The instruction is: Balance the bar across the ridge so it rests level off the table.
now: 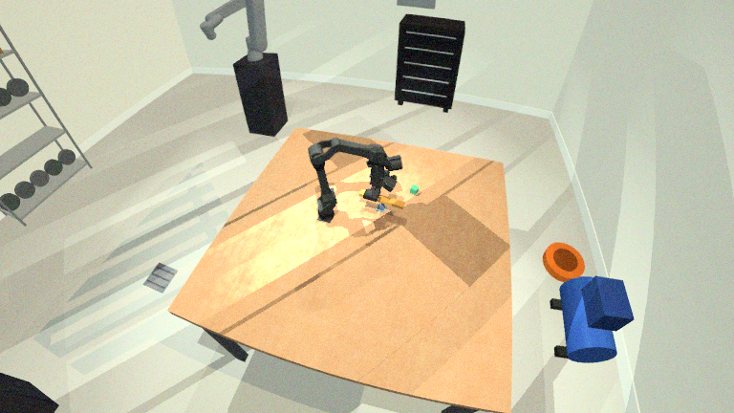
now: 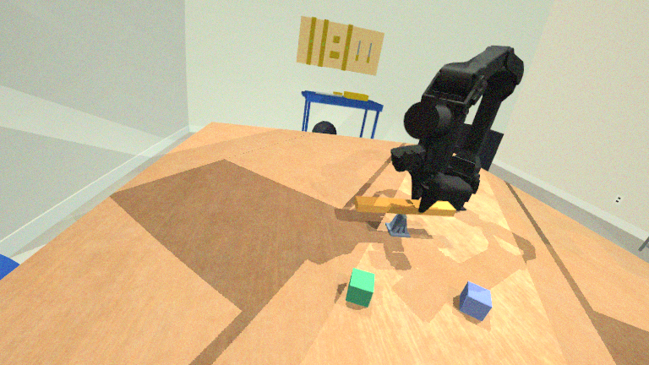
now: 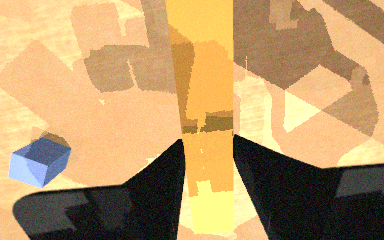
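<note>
My gripper tip is 30 mm short of the yellow bar. Round my gripper tip: green cube (160 mm ahead, 150 mm to the left, 50 mm below); lilac cube (180 mm to the left, 50 mm below, 20 mm behind).
</note>
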